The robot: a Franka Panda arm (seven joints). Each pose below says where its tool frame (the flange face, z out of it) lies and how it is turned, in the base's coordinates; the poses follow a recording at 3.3 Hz.
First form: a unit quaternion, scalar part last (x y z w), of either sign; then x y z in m.
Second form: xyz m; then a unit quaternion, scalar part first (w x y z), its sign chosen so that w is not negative. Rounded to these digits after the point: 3 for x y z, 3 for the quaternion.
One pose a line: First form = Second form
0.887 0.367 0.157 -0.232 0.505 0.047 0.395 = 0.505 0.047 0.395 0.232 -0.887 -0.367 -0.157
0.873 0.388 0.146 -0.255 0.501 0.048 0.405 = 0.501 0.048 0.405 0.255 -0.873 -0.388 -0.146
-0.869 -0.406 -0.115 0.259 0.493 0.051 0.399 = 0.493 0.051 0.399 0.259 -0.869 -0.406 -0.115
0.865 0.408 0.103 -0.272 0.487 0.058 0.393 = 0.487 0.058 0.393 0.272 -0.865 -0.408 -0.103
